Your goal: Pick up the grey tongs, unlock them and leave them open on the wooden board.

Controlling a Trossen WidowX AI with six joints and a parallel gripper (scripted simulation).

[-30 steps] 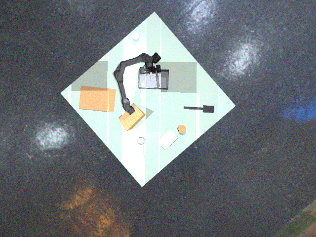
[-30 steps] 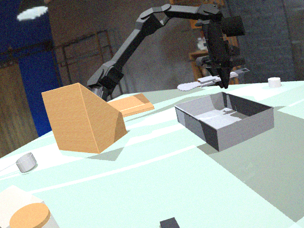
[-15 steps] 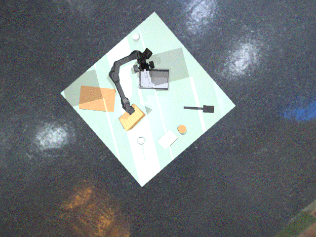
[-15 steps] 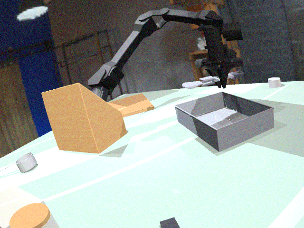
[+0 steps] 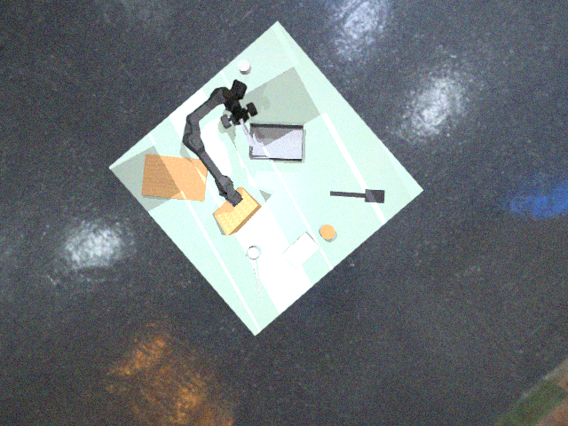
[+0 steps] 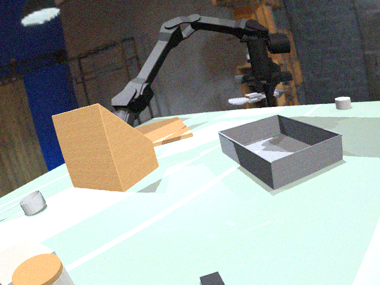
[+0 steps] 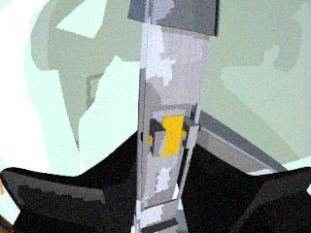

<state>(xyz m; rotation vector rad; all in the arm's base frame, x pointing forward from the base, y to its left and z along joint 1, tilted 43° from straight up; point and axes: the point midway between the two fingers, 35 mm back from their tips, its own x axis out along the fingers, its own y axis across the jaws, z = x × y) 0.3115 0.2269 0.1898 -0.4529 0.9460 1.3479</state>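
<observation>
The wooden board lies 49 cm behind my gripper tip, 7 cm to the left of it and 7 cm below it. From my gripper tip the other things lie so: grey roasting tin 19 cm to the right, 7 cm ahead, 5 cm below; yellow lock piece 3 cm above, 2 cm to the left, 1 cm ahead; cork-lidded jar 76 cm to the right, 7 cm behind, 5 cm below.
</observation>
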